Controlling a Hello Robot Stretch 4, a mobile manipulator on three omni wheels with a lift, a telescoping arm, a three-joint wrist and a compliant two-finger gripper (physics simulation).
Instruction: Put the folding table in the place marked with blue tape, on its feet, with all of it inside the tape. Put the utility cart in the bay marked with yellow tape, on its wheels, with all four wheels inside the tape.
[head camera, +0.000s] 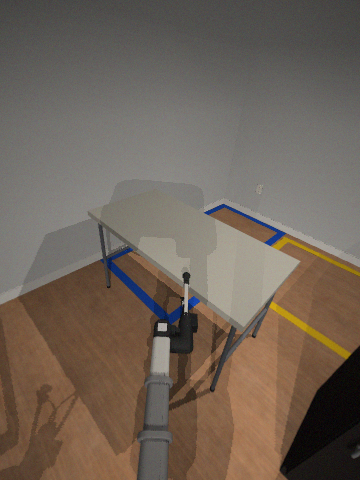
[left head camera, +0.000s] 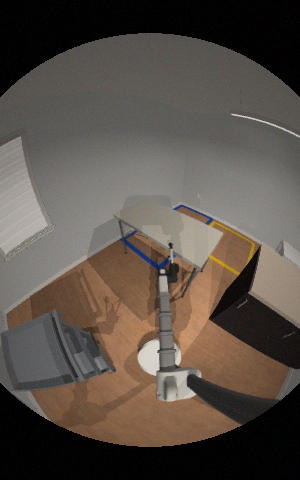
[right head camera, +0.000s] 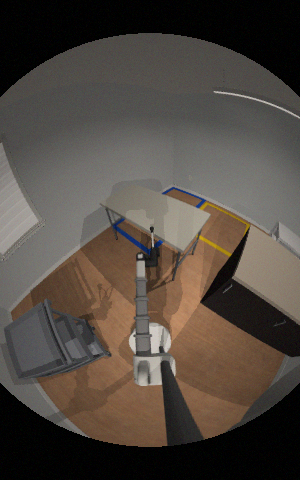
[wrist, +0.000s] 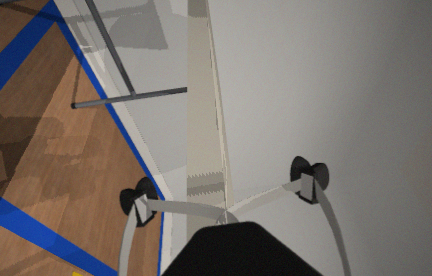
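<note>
The folding table stands upright on its legs, askew over part of the blue tape. Its front left foot and both right feet are outside the tape. My gripper is open at the table's near long edge. In the wrist view its fingers are spread to either side of the tabletop edge, apart from it. The grey utility cart stands upright at the left, away from the yellow tape.
A dark cabinet with a tan top stands at the right, close to the yellow bay. A white object shows behind it. Walls rise behind the table and the tape. A window is at the left.
</note>
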